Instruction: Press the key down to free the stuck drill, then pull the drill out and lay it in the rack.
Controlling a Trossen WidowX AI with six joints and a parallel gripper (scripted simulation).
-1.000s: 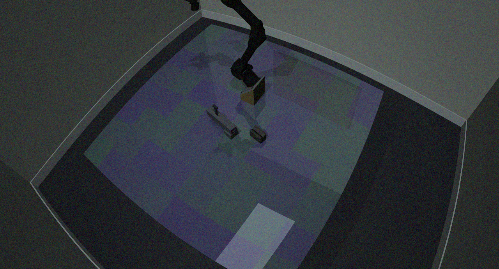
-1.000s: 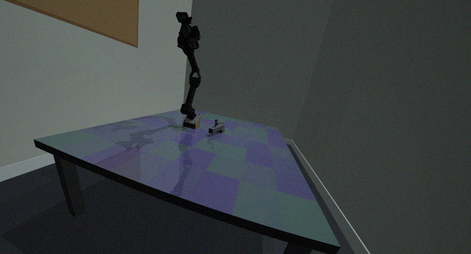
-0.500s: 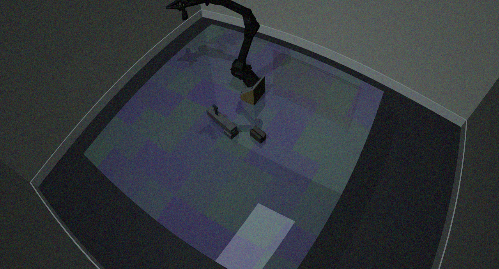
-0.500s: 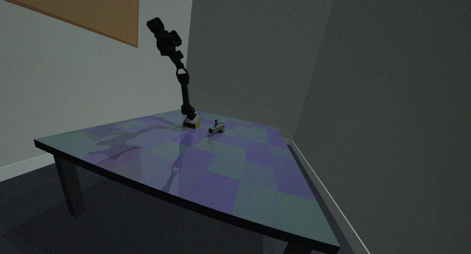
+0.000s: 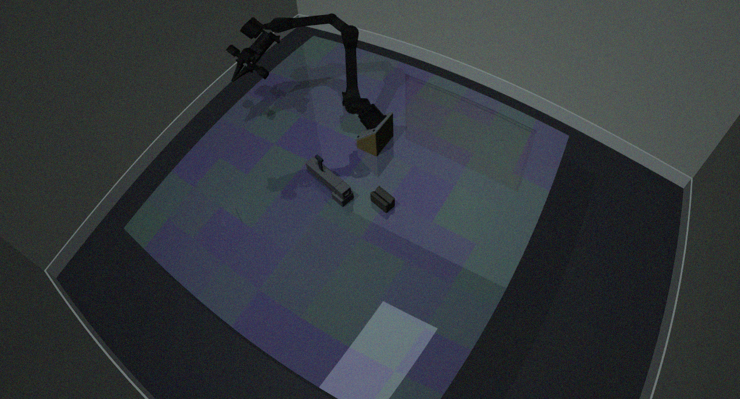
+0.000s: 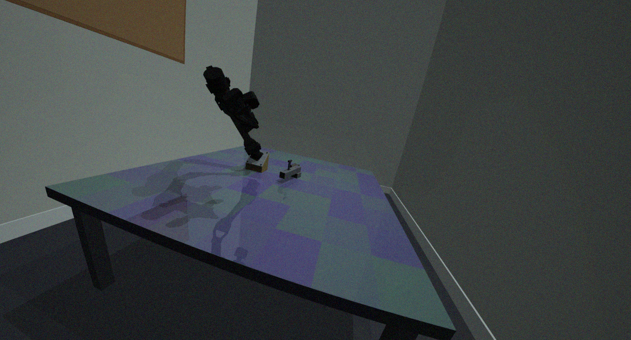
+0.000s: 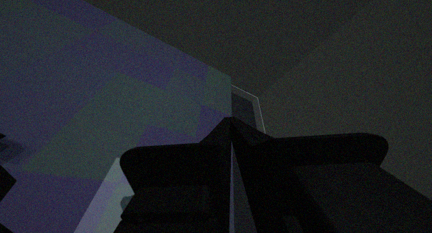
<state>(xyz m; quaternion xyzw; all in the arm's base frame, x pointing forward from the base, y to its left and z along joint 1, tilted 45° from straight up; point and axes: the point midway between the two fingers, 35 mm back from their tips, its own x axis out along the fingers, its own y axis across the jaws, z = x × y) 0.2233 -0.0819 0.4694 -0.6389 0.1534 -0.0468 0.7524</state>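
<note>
Right now my gripper tip is 4 cm past the dark key, 37 cm to the right of it and 22 cm above it. From my gripper tip the other things lie so: drill: 4 cm behind, 42 cm to the left, 27 cm below; grey holder block: 4 cm behind, 40 cm to the left, 28 cm below.
</note>
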